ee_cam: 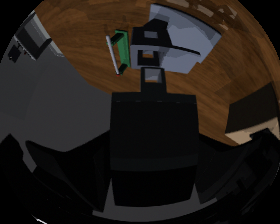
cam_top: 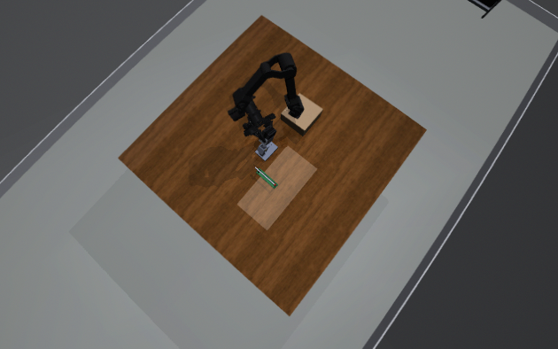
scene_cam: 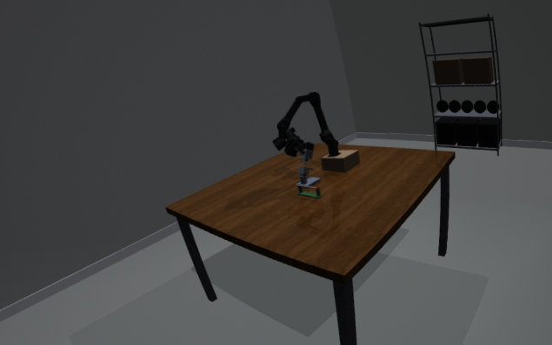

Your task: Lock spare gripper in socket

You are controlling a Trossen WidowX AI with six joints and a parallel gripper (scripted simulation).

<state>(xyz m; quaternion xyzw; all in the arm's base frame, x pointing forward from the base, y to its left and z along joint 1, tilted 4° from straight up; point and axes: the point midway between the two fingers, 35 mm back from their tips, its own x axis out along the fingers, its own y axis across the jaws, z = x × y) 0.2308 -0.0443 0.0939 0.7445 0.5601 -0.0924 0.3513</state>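
The green rack lies 15 cm ahead of my gripper tip, 14 cm below it and 7 cm to the left of it. Round my gripper tip: grey mount (11 cm below, 3 cm ahead, 2 cm to the right); spare gripper (1 cm to the right).
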